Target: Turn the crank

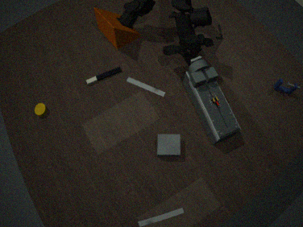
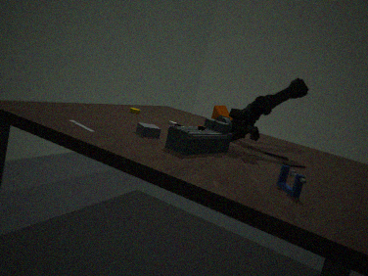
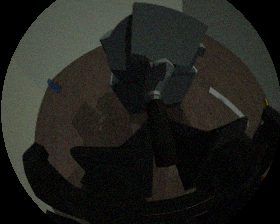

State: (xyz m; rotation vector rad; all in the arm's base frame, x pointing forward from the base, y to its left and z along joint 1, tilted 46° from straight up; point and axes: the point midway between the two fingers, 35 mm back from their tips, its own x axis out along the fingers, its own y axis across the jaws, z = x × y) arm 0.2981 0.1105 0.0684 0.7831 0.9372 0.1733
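The red pointer lies 180 mm ahead of my gripper tip, 40 mm to the right of it and 50 mm above it. Also, from my gripper tip: grey block 200 mm ahead, 230 mm to the right, 10 mm below; then yellow disc 150 mm behind, 580 mm to the right, 20 mm below; then black-and-white marker 150 mm behind, 310 mm to the right, 30 mm below.
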